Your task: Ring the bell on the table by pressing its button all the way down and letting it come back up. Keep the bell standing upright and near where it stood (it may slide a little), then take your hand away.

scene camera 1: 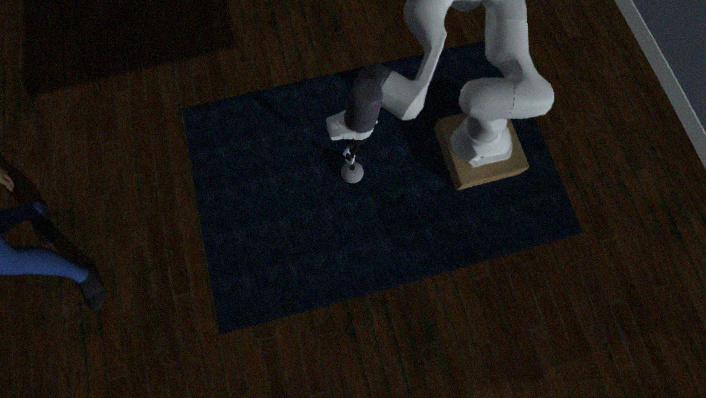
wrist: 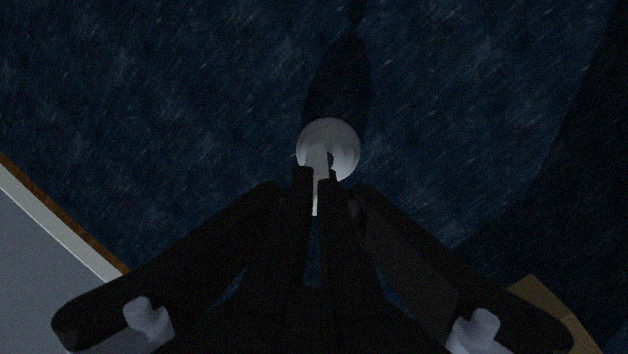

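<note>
The bell is a small pale grey dome that stands upright on the dark blue mat. My gripper is shut and empty, with its tips over the bell. In the wrist view the tips overlap the lower part of the dome, and a small dark spot, which looks like the button, shows just right of the pale finger pads. In scene camera 1 a dark spot shows at the top of the dome, right below the fingertips. Whether the tips touch the button I cannot tell.
The dark blue mat lies under the bell. The arm's base stands on a wooden block to the right. A person's blue-clad leg shows at the far left, off the mat.
</note>
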